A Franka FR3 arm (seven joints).
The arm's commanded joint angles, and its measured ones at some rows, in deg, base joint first. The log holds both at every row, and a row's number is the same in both.
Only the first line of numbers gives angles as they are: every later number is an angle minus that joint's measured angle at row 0.
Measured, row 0:
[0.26 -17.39 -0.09 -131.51 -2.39 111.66 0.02]
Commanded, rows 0 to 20:
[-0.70 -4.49 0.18 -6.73 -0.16 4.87 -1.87]
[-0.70 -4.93 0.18 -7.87 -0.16 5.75 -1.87]
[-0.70 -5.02 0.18 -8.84 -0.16 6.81 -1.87]
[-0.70 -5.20 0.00 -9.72 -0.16 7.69 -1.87]
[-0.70 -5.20 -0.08 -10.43 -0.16 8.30 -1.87]
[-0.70 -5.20 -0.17 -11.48 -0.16 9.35 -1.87]
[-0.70 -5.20 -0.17 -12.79 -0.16 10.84 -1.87]
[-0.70 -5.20 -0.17 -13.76 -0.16 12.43 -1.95]
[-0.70 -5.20 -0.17 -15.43 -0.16 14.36 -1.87]
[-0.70 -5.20 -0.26 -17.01 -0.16 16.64 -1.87]
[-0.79 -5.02 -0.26 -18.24 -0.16 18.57 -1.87]
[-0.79 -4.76 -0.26 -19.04 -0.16 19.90 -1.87]
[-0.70 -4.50 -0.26 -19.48 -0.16 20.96 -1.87]
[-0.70 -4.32 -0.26 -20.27 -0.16 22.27 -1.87]
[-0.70 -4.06 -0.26 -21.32 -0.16 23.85 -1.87]
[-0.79 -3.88 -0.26 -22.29 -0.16 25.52 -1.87]
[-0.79 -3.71 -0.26 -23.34 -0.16 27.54 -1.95]
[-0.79 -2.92 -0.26 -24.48 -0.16 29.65 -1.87]
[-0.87 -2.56 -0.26 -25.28 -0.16 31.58 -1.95]
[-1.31 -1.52 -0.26 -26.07 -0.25 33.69 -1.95]
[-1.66 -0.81 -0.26 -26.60 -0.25 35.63 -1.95]
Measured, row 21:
[-0.05 -2.40 -0.53 -23.62 0.00 29.25 -0.99]
